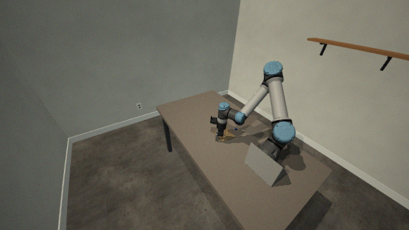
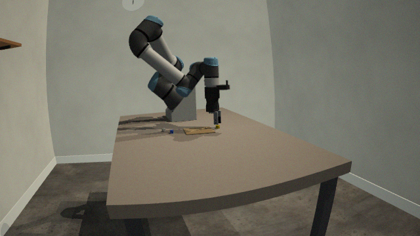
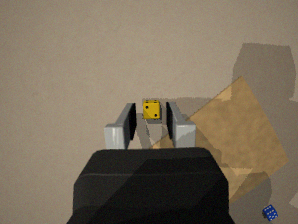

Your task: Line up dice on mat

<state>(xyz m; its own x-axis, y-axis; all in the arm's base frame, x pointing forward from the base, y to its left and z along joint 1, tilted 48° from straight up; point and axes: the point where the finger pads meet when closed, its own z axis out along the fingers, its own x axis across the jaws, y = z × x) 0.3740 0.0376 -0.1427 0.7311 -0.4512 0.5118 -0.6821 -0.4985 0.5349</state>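
The yellow die lies 3 cm below my hand. The rest, counted from my hand: tan mat 11 cm to the right, 4 cm below, 2 cm ahead; white die 28 cm to the right, 5 cm behind, 3 cm below; blue die 24 cm to the right, 3 cm below, 1 cm ahead.
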